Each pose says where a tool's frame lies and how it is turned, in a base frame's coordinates. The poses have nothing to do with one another.
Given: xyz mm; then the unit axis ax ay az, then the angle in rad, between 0 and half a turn.
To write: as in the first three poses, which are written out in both.
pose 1, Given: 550 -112 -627 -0.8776 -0.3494 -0.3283 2.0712
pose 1, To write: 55.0 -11.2 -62.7 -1.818 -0.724 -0.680
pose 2, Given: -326 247 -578 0.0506 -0.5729 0.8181 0.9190
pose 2, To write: -32.6 24.7 -57.8 0.046 -0.526 0.752
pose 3, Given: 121 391 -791 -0.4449 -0.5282 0.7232 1.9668
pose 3, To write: 12.1 39.1 -79.1 -0.875 -1.039 1.422
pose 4, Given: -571 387 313 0.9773 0.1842 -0.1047 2.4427
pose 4, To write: -57.1 38.7 31.3 2.387 0.450 -0.256
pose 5, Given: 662 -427 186 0.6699 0.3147 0.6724 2.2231
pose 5, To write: 66.2 -42.7 18.6 1.489 0.700 1.495
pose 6, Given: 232 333 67 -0.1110 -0.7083 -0.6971 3.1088
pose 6, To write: 23.2 33.3 6.7 -0.345 -2.202 -2.167
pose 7, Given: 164 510 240 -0.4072 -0.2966 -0.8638 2.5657
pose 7, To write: 16.4 51.0 24.0 -1.045 -0.761 -2.216
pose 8, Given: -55 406 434 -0.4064 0.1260 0.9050 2.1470
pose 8, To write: -5.5 40.6 43.4 -0.873 0.271 1.943
